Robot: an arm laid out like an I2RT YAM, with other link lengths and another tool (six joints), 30 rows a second.
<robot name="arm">
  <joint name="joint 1" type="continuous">
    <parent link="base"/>
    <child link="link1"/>
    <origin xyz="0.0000 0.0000 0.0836" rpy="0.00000 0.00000 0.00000"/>
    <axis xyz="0 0 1"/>
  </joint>
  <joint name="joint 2" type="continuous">
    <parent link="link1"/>
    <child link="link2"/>
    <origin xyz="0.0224 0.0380 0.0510" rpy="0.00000 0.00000 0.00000"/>
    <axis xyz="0 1 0"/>
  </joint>
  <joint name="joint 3" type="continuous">
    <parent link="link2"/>
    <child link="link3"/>
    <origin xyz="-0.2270 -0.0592 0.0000" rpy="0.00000 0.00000 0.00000"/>
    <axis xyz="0 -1 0"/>
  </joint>
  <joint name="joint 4" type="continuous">
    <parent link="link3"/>
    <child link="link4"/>
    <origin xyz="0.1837 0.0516 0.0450" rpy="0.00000 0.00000 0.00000"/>
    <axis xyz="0 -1 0"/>
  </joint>
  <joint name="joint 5" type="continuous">
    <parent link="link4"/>
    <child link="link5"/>
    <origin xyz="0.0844 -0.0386 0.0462" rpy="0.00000 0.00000 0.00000"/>
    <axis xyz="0 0 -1"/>
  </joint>
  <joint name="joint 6" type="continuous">
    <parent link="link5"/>
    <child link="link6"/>
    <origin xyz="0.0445 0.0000 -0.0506" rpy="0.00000 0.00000 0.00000"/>
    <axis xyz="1 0 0"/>
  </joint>
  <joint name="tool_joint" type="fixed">
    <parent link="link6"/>
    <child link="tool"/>
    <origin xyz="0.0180 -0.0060 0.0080" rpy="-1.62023 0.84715 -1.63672"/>
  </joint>
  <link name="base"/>
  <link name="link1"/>
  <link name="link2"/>
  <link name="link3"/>
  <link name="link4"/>
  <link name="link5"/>
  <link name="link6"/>
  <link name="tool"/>
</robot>
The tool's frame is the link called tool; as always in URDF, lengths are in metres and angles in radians. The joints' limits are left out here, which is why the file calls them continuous.
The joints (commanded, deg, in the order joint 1, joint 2, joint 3, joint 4, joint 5, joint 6), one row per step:
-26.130, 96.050, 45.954, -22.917, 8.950, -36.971
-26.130, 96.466, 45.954, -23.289, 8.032, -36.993
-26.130, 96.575, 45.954, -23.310, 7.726, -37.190
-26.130, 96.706, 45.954, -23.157, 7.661, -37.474
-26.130, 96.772, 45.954, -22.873, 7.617, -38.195
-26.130, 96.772, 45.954, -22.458, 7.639, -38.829
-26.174, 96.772, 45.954, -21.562, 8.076, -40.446
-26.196, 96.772, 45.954, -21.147, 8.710, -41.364
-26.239, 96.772, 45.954, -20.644, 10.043, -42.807
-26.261, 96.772, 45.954, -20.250, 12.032, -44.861
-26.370, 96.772, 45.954, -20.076, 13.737, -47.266
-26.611, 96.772, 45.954, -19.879, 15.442, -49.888
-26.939, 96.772, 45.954, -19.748, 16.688, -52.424
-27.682, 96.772, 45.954, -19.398, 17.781, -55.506
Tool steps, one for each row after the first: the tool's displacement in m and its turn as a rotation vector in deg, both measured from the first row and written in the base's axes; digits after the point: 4 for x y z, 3 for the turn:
-0.0005, 0.0014, -0.0021, 1.133, 0.326, 0.283
-0.0004, 0.0017, -0.0026, 1.416, 0.363, 0.556
-0.0001, 0.0017, -0.0030, 1.409, 0.388, 0.844
0.0006, 0.0016, -0.0030, 1.211, 0.357, 1.542
0.0015, 0.0012, -0.0027, 0.882, 0.159, 2.140
0.0033, -0.0001, -0.0019, -0.221, -0.023, 3.497
0.0039, -0.0011, -0.0015, -1.132, 0.140, 4.146
0.0042, -0.0028, -0.0009, -2.768, 0.707, 5.040
0.0041, -0.0049, -0.0002, -4.996, 1.895, 6.301
0.0035, -0.0067, 0.0002, -6.914, 3.313, 7.881
0.0026, -0.0089, 0.0006, -8.837, 4.857, 9.510
0.0015, -0.0110, 0.0009, -10.301, 6.263, 11.113
0.0000, -0.0147, 0.0013, -11.788, 7.686, 12.821

